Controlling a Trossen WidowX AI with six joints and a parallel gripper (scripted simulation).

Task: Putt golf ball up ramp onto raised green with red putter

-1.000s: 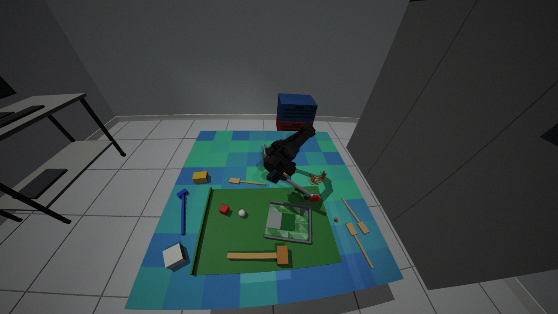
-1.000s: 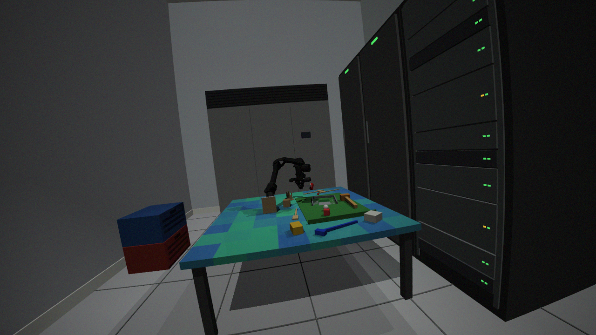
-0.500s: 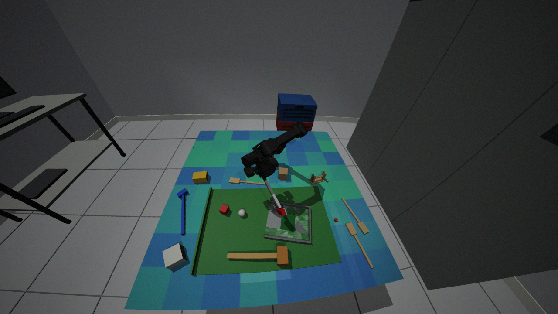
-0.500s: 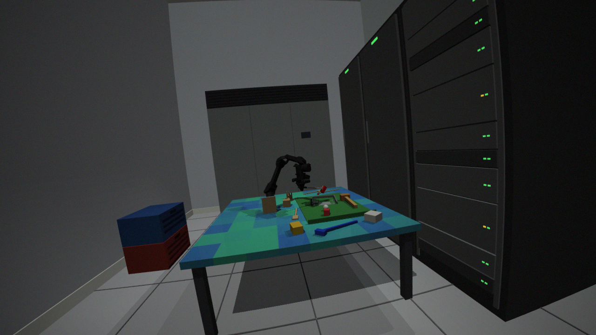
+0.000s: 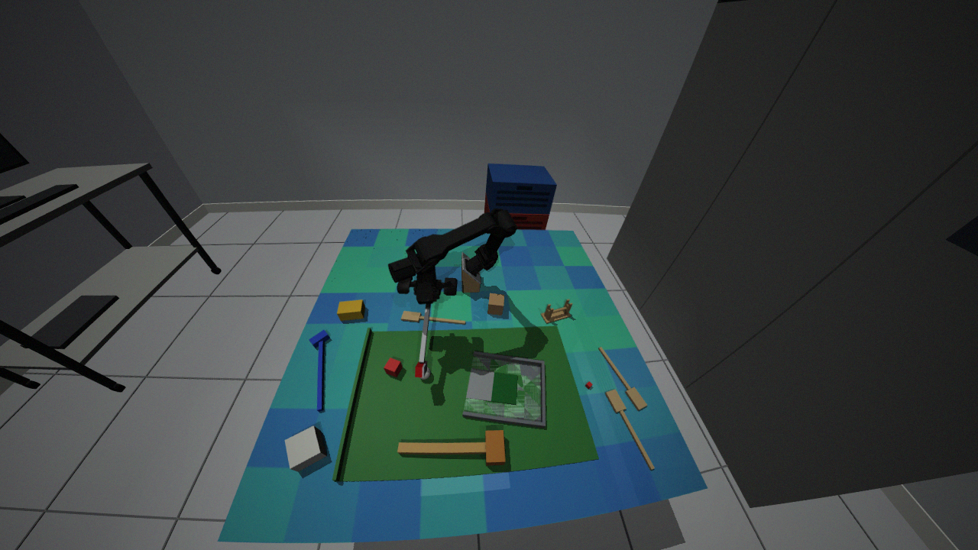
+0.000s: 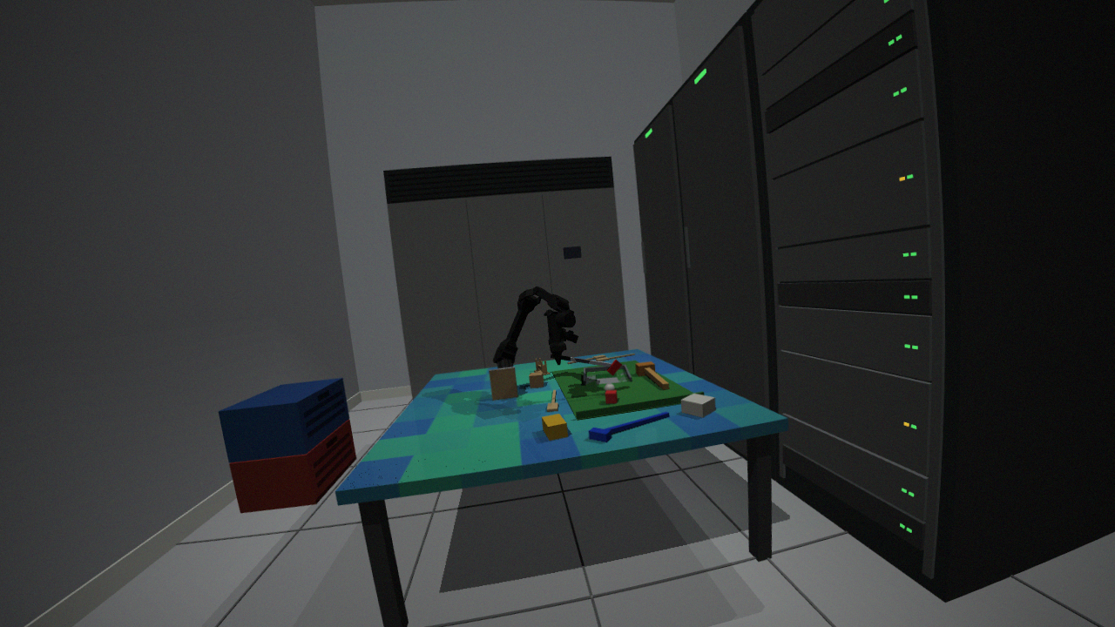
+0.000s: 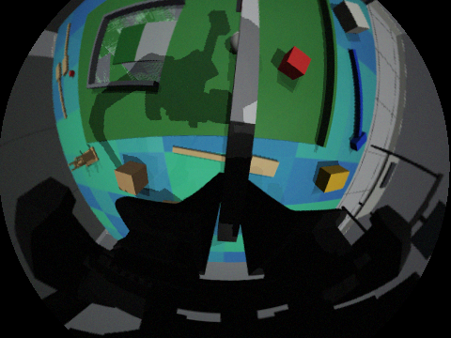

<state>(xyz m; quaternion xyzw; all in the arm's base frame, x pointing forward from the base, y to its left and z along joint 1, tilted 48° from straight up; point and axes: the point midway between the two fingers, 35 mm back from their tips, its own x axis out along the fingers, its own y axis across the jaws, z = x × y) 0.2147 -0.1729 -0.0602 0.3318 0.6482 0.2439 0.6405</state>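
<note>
The red putter lies 120 mm ahead of my gripper tip and 10 mm to the right of it. The rest, counted from my gripper tip: red cube: 170 mm ahead, 130 mm to the right, 130 mm below; then white golf ball: 200 mm ahead, 120 mm below, 30 mm to the right; then green mat: 260 mm ahead, 150 mm below, 110 mm to the left.
</note>
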